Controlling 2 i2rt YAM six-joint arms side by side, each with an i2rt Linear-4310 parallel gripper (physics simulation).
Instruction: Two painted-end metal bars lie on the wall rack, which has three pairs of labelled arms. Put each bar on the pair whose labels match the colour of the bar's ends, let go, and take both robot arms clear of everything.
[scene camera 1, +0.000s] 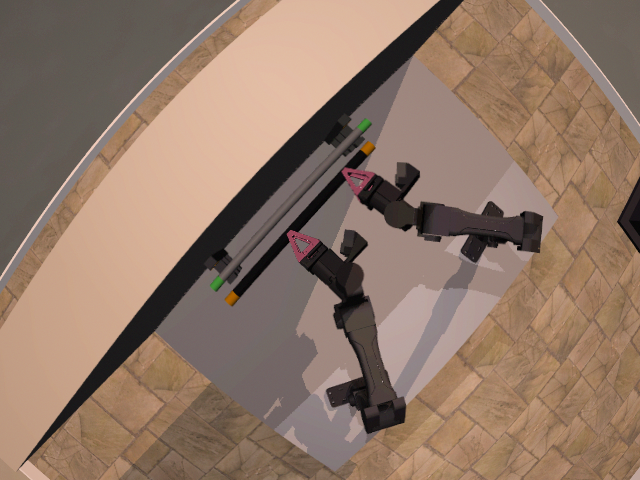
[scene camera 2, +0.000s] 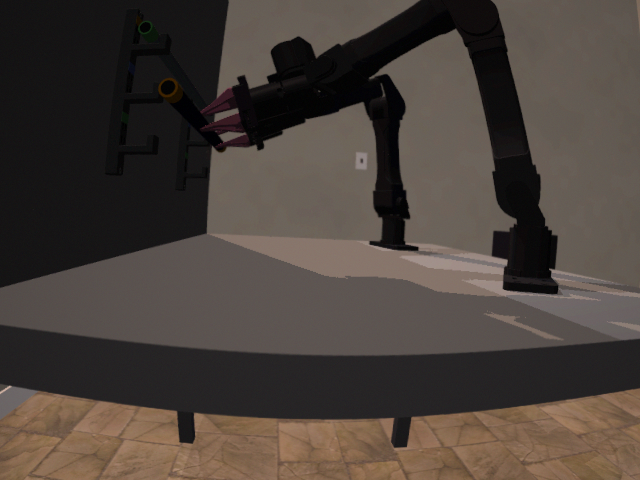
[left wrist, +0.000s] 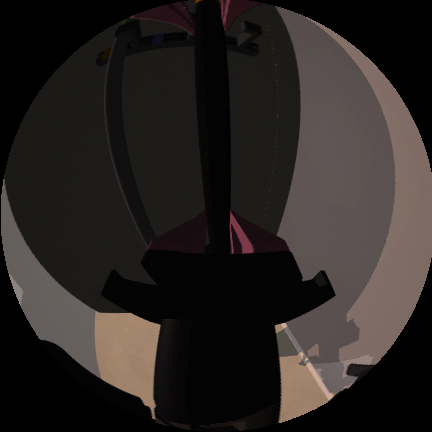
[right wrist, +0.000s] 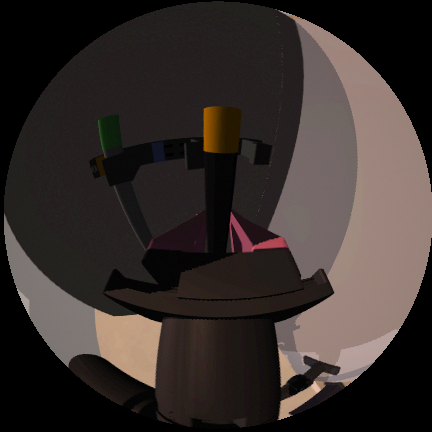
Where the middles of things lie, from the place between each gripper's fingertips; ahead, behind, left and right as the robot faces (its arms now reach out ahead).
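The green-ended grey bar (scene camera 1: 365, 124) has my left hand 50 mm to the left of it, 40 mm short of it and 90 mm below it. From that same left hand, the orange-ended black bar (scene camera 1: 368, 148) is 30 mm to the right, while the rack post (right wrist: 122, 167) is 50 mm ahead, 260 mm to the right and 20 mm above.
As for the rack post, my right gripper is 50 mm short of it, 20 mm below it and 60 mm to the left of it. The orange-ended black bar is 160 mm to the left of my right hand. I find the green-ended grey bar 90 mm above that right hand, 50 mm ahead of it and 140 mm to the left of it.
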